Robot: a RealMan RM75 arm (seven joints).
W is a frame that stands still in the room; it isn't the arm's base.
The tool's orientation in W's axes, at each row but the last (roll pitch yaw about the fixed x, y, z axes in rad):
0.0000, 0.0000, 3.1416
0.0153, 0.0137, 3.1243
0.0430, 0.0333, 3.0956
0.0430, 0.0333, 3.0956
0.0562, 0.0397, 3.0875
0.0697, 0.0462, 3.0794
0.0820, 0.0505, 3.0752
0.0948, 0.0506, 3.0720
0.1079, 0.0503, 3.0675
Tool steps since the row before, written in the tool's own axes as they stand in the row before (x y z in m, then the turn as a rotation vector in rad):
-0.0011, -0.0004, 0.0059, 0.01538, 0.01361, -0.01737
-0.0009, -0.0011, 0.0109, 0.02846, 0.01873, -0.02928
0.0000, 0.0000, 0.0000, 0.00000, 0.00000, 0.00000
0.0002, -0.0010, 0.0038, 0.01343, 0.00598, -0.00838
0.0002, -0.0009, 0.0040, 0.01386, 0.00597, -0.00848
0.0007, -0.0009, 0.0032, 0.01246, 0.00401, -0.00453
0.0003, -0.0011, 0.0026, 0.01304, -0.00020, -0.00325
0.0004, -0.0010, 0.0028, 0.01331, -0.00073, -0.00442
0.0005, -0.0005, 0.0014, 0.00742, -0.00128, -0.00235
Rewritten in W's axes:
0.0011, 0.0004, 0.0059, -0.01538, -0.01361, -0.01737
0.0008, 0.0013, 0.0109, -0.02839, -0.01869, -0.02938
0.0000, 0.0000, 0.0000, 0.00000, 0.00000, 0.00000
-0.0003, 0.0012, 0.0037, -0.01343, -0.00572, -0.00856
-0.0003, 0.0011, 0.0039, -0.01385, -0.00570, -0.00867
-0.0008, 0.0012, 0.0031, -0.01250, -0.00355, -0.00481
-0.0003, 0.0013, 0.0025, -0.01284, 0.00079, -0.00391
-0.0004, 0.0013, 0.0027, -0.01301, 0.00122, -0.00514
-0.0005, 0.0007, 0.0013, -0.00719, 0.00156, -0.00284

